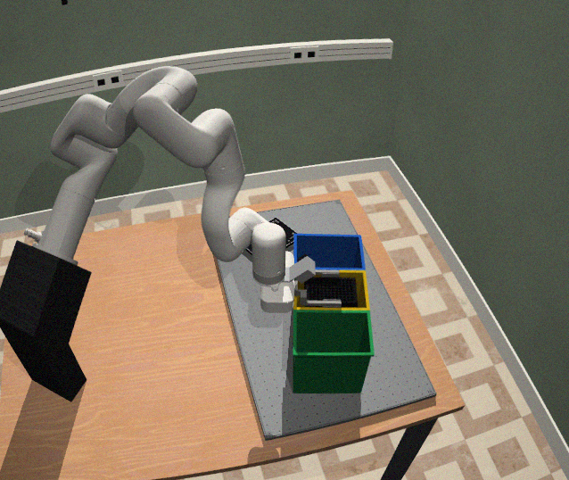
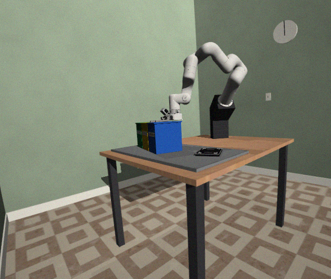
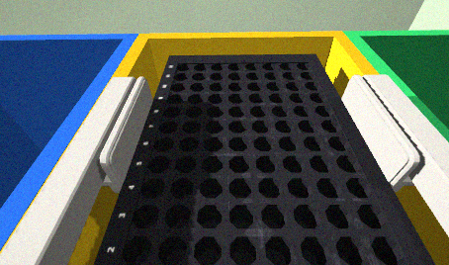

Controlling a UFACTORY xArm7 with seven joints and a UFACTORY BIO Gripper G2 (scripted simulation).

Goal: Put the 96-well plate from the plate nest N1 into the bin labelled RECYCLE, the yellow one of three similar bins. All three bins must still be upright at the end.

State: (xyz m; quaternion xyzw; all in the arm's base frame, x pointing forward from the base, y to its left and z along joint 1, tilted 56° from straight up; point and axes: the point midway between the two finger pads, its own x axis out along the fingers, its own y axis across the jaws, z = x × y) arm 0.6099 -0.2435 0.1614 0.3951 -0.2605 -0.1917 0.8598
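My hand is 1 cm above the black 96-well plate. Round my hand: blue bin 13 cm to the left, 9 cm below, 2 cm ahead; yellow bin 9 cm below; green bin 13 cm to the right, 9 cm below, 2 cm behind.
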